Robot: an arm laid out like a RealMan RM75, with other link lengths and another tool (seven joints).
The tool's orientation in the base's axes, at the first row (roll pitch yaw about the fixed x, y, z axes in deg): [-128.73 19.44 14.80]
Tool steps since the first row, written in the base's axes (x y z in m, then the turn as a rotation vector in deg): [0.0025 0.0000 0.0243 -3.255 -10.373 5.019]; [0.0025 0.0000 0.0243 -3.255 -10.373 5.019]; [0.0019 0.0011 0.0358 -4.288 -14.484 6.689]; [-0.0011 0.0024 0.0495 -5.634 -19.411 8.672]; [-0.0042 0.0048 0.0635 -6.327 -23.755 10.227]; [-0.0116 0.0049 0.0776 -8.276 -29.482 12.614]
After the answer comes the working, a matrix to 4 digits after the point.
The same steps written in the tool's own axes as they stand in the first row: [-0.0058 -0.0181 -0.0153 -7.137 3.567 -8.929]; [-0.0058 -0.0181 -0.0153 -7.137 3.567 -8.929]; [-0.0099 -0.0272 -0.0211 -9.625 5.192 -12.382]; [-0.0169 -0.0379 -0.0271 -12.699 7.163 -16.467]; [-0.0238 -0.0496 -0.0324 -14.894 8.998 -20.152]; [-0.0352 -0.0593 -0.0377 -18.845 11.264 -24.795]
The tool's axes in the first row as the columns of a matrix, in the base's axes (rounded; the answer above uses it unrounded):
[0.9117 -0.0912 -0.4006]
[0.2409 -0.6712 0.7010]
[-0.3328 -0.7356 -0.5900]

